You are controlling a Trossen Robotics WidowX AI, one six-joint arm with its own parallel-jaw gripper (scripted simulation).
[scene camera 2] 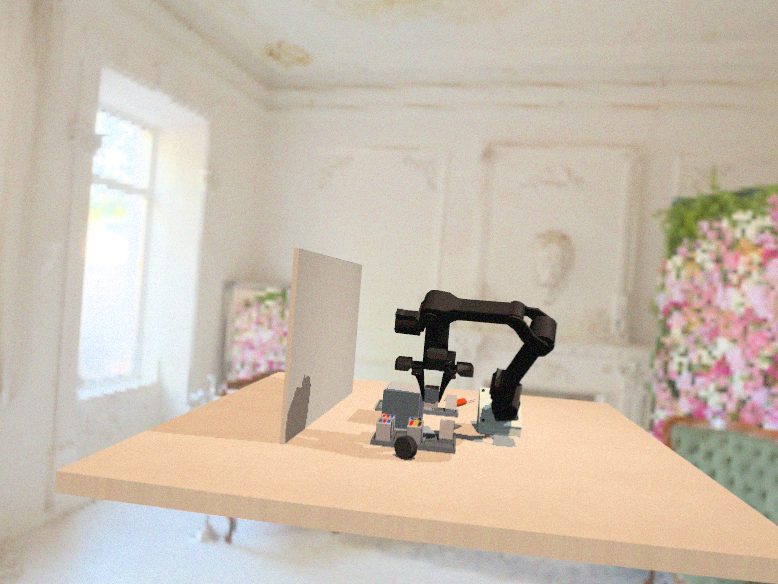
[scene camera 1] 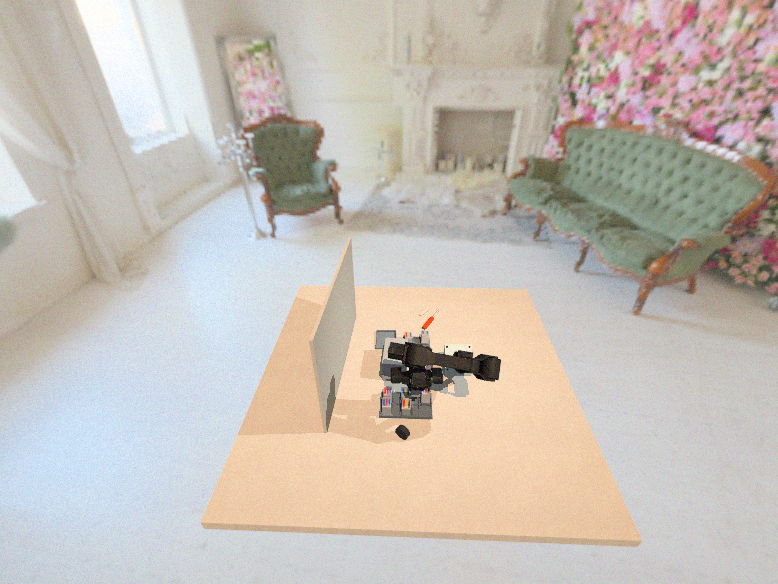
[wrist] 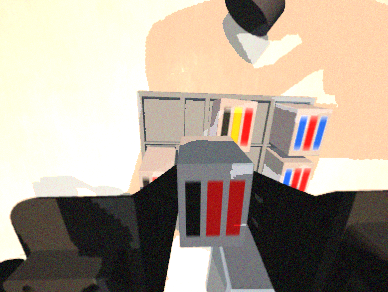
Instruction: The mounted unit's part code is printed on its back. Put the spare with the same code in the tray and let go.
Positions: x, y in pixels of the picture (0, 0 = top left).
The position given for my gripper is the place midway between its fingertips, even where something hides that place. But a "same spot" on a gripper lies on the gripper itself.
Labels:
my gripper: scene camera 2; scene camera 1 415, 390; wrist
same spot on my gripper: (wrist: 122, 235) = (scene camera 2: 444, 375)

